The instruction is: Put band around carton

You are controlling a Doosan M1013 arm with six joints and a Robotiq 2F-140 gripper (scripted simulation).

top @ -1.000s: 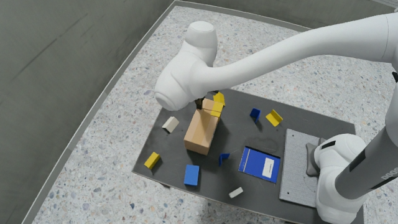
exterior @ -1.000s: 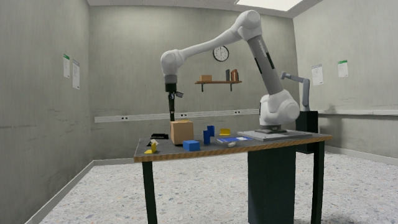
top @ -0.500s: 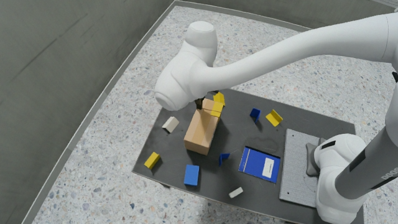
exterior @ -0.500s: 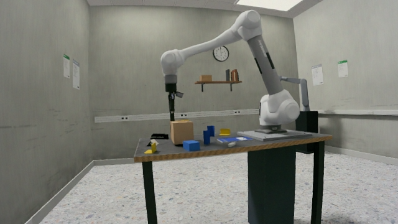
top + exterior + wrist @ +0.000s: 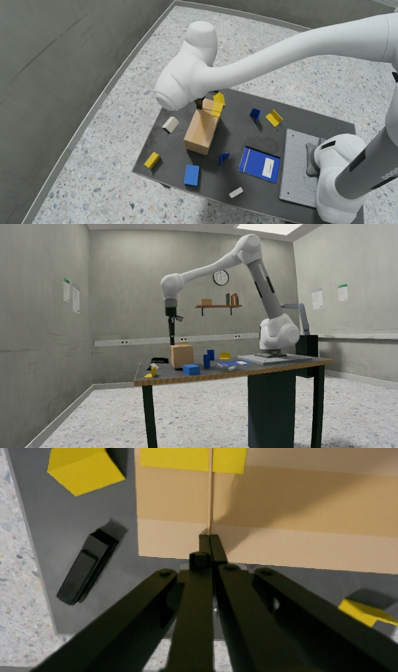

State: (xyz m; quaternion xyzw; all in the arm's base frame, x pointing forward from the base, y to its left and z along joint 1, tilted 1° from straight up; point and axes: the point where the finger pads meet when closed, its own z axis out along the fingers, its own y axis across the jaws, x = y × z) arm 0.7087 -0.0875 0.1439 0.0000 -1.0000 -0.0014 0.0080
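The brown carton lies 10 cm below my hand, 6 cm to the left of it and 4 cm behind it. Also, from my hand: blue block (31 cm to the left, 15 cm below, 4 cm behind); then white block (34 cm to the left, 27 cm behind, 16 cm below).
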